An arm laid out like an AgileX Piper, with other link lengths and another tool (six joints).
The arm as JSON. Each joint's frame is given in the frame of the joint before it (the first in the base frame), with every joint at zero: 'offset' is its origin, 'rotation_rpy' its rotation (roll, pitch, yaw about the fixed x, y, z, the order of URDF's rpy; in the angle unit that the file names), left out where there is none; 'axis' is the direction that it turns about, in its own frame. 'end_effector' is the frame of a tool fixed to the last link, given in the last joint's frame.
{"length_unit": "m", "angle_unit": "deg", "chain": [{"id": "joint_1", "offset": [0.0, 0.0, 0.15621], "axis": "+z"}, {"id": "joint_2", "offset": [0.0, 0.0, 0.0], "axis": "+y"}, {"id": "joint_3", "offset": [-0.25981, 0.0, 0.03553], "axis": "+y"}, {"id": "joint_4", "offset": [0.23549, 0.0, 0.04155], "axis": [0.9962, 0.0, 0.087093]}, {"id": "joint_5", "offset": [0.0, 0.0, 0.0], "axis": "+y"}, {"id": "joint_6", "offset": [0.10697, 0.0, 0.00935], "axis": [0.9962, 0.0, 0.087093]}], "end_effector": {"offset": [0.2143, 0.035, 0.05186], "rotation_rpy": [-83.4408, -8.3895, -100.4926]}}
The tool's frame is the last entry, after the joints.
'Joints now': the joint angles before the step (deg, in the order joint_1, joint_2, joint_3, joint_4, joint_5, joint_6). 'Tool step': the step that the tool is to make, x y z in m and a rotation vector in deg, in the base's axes. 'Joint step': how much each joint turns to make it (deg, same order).
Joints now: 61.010, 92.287, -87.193, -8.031, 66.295, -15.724
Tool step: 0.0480, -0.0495, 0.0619, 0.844, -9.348, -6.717
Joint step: -1.994, -7.937, -1.653, -9.232, 4.960, 3.290
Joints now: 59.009, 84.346, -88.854, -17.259, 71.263, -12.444
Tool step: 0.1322, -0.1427, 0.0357, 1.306, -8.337, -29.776
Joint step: -18.141, -1.912, 0.008, -11.399, 0.027, 11.994
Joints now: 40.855, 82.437, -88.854, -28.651, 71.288, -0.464
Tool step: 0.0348, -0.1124, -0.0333, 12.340, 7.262, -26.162
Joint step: -22.707, 2.695, 0.001, 11.182, 0.104, 6.818
